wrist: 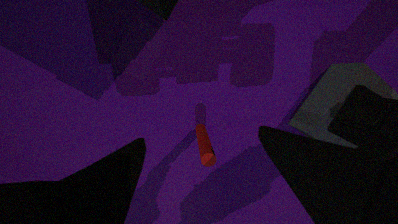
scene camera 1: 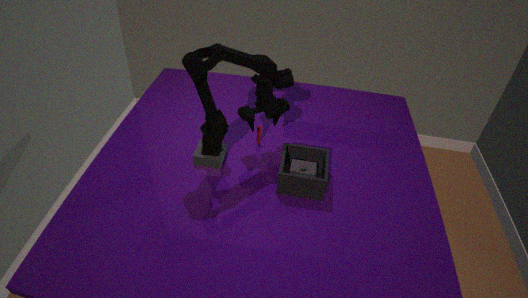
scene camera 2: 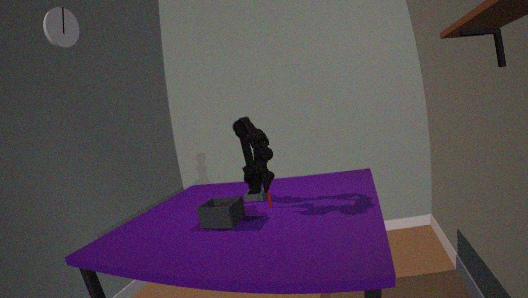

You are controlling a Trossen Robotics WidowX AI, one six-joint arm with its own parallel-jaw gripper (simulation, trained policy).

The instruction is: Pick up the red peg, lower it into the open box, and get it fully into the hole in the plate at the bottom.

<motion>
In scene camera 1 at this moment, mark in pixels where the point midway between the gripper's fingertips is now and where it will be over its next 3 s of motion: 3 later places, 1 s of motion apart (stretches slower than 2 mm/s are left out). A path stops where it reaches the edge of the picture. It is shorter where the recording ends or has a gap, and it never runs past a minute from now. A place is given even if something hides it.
The gripper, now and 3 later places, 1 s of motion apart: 263,128; 259,141; 276,130; 296,143
</motion>
